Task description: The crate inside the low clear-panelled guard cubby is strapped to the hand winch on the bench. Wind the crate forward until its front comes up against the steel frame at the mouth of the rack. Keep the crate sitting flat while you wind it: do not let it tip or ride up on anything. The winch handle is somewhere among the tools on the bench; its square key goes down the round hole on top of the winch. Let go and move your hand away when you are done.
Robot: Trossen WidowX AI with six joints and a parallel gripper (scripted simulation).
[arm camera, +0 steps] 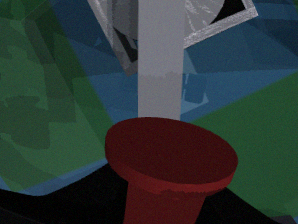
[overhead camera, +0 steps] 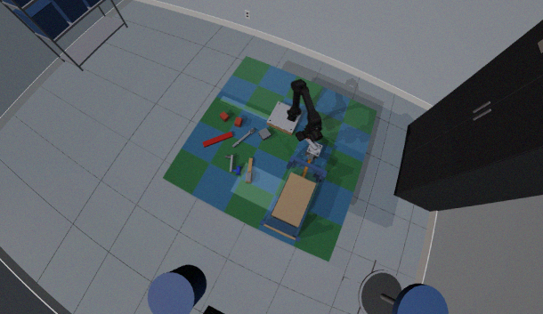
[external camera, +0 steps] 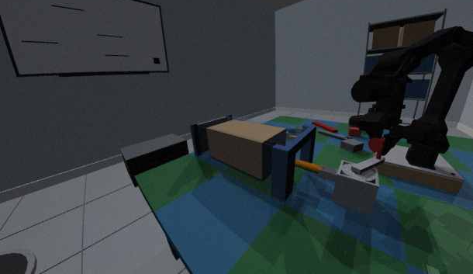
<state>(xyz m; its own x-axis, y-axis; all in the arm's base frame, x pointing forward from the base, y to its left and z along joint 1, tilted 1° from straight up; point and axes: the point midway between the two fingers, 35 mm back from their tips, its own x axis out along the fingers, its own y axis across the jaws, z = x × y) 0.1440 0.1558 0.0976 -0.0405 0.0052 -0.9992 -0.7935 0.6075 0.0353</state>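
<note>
Now: the grey crank arm 2 cm ahead of my gripper tip, 3 cm to the left of it and 1 cm below it. From my gripper tip the other things lie so: red knob: 2 cm above; blue steel frame: 21 cm ahead, 8 cm to the left, 1 cm below; grey winch: 3 cm ahead, 8 cm to the left, 8 cm below.
</note>
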